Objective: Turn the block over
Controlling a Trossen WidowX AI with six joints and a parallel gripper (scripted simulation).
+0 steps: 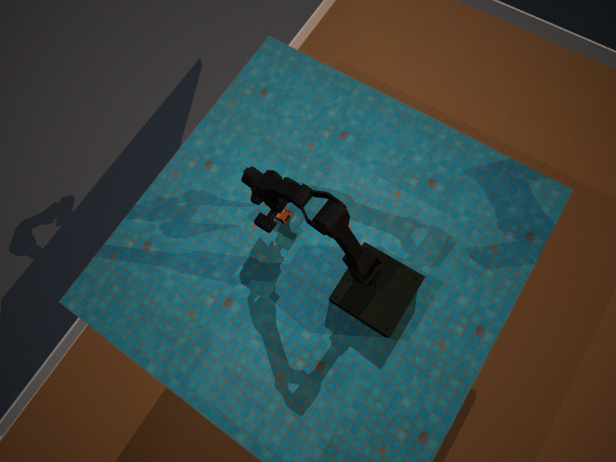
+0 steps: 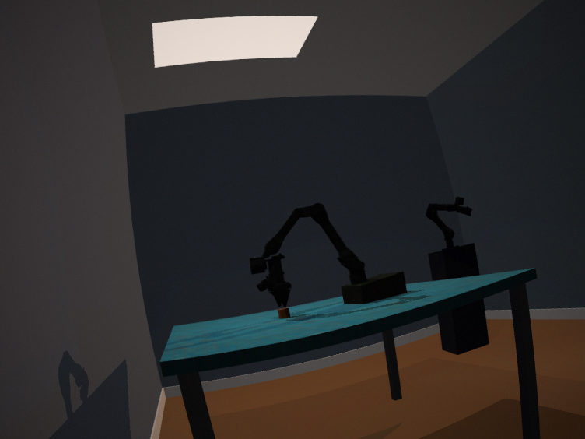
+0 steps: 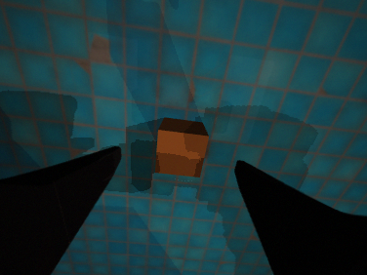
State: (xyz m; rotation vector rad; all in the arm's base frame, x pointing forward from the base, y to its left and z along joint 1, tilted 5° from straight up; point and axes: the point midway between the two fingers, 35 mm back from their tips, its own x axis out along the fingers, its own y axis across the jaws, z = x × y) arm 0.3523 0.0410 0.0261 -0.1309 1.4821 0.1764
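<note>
My gripper tip is now 30 mm above the orange block and 10 mm past it.
</note>
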